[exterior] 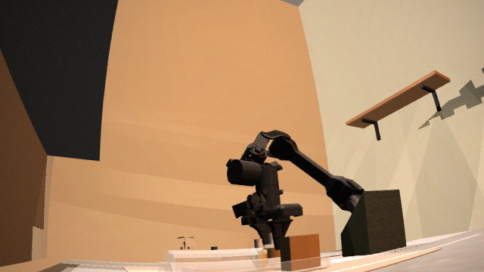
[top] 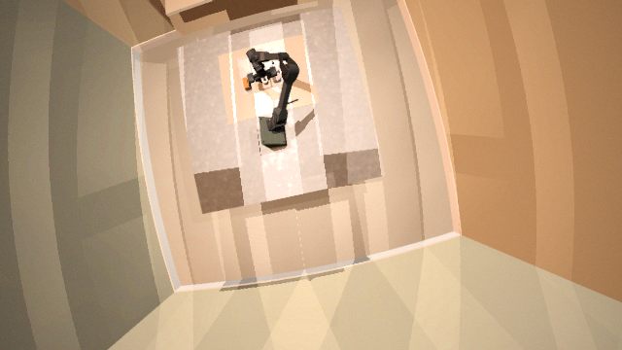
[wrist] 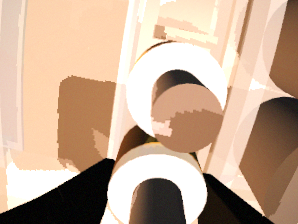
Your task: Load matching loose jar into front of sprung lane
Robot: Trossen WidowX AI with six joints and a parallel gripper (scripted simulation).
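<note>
Right now my gripper tip is 14 cm short of the clear lane, 3 cm to the right of it and 3 cm above it.
</note>
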